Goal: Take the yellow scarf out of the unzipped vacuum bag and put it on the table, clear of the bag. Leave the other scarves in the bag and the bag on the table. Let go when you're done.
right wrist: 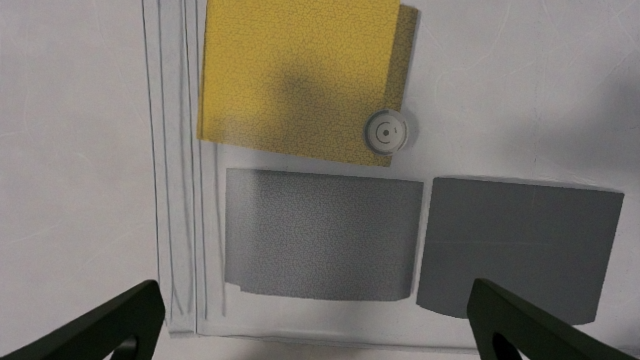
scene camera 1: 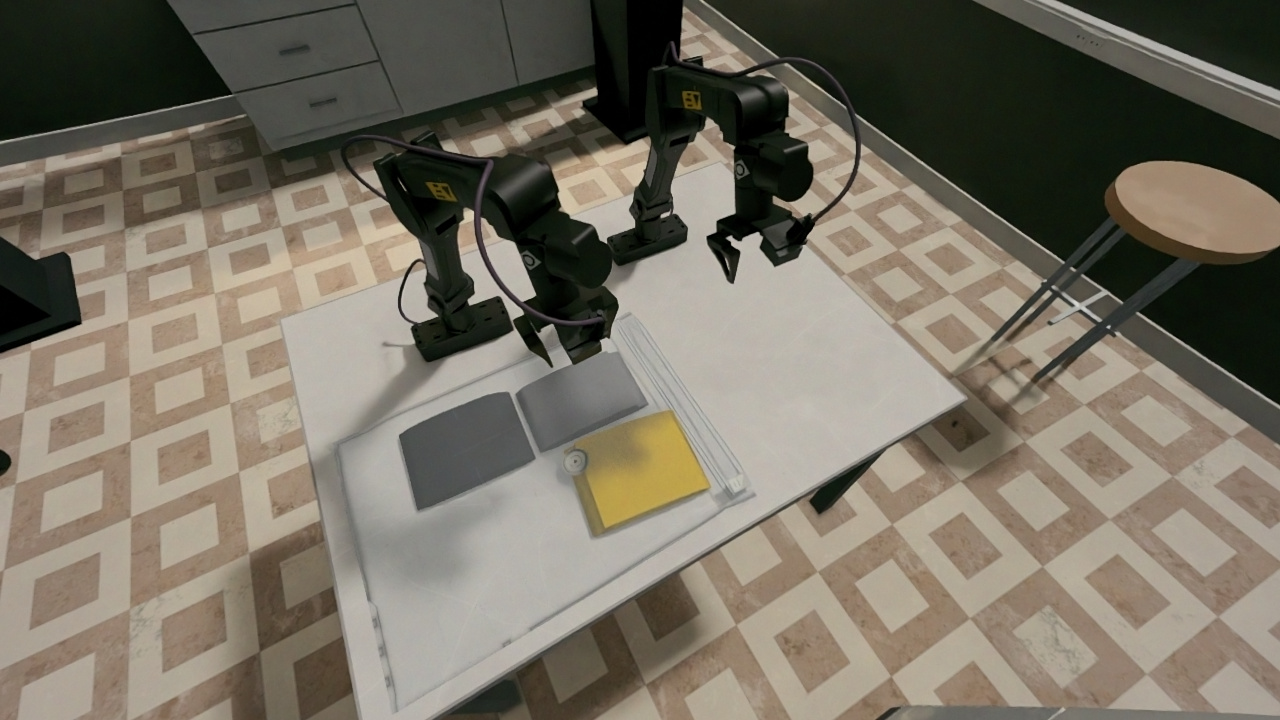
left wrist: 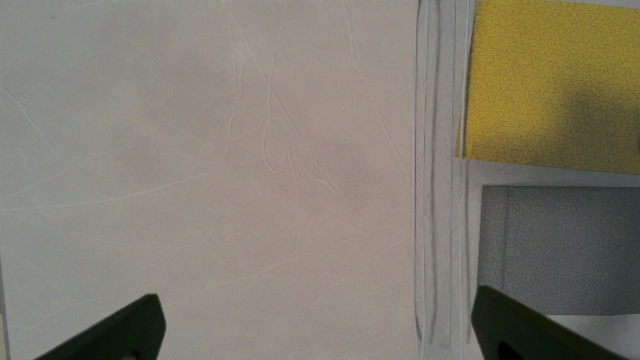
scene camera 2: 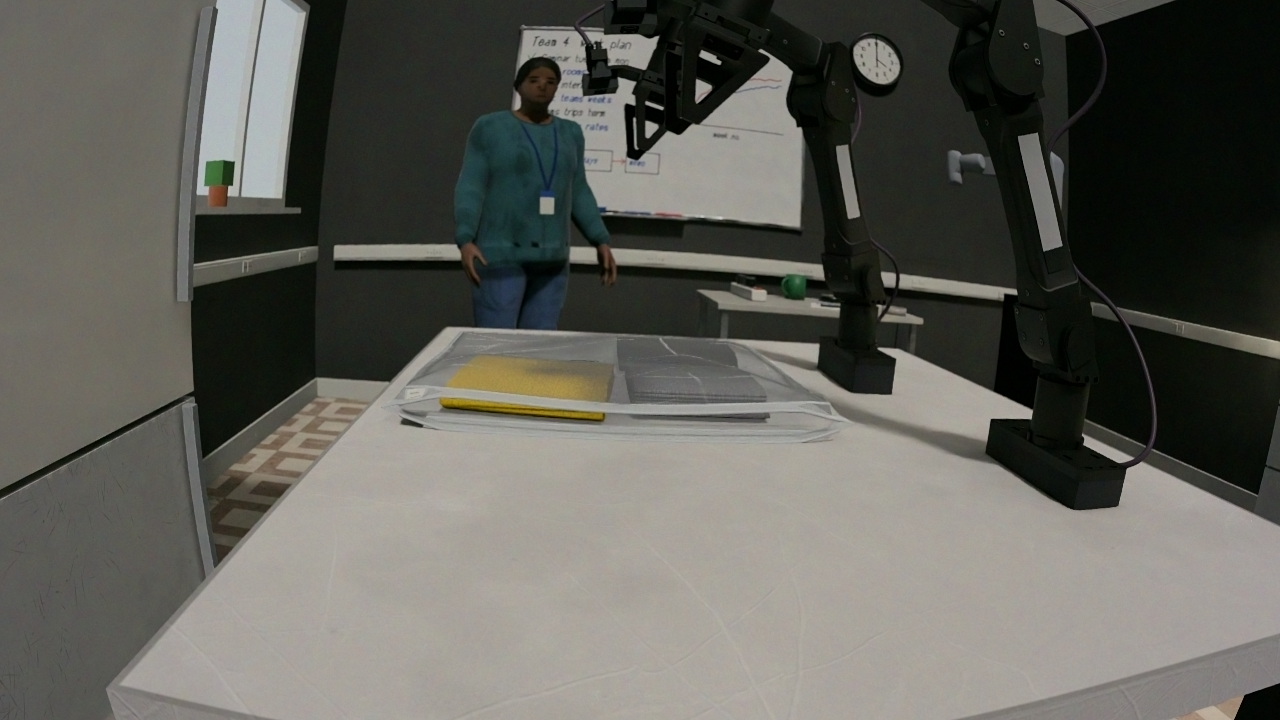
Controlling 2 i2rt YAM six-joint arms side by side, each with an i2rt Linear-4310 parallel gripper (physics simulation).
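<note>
The yellow scarf (scene camera 1: 644, 474) (scene camera 2: 528, 380) (left wrist: 555, 70) (right wrist: 300, 45) lies folded flat inside the clear bag (scene camera 1: 675, 402) (scene camera 2: 805, 413) (left wrist: 442, 225) (right wrist: 172, 225), close to its zip strip. A lighter grey scarf (scene camera 1: 581, 398) (left wrist: 565, 250) (right wrist: 325, 235) and a dark grey scarf (scene camera 1: 465, 447) (right wrist: 520, 245) also lie in the bag. My right gripper (scene camera 1: 566, 360) (right wrist: 316, 295) is open and empty, above the bag's grey scarf side. My left gripper (scene camera 1: 758, 268) (left wrist: 318, 305) is open and empty, above the table beyond the zip strip. In scene camera 2 the grippers overlap near the top.
The bag's round valve (scene camera 1: 574, 461) (right wrist: 386, 132) sits by a corner of the yellow scarf. A small slider (scene camera 1: 735, 484) (scene camera 2: 414, 393) is at the zip strip's end. The bag lies near the edge of the white table (scene camera 1: 805, 394) (scene camera 2: 671, 555). A stool (scene camera 1: 1199, 210) stands off to the right.
</note>
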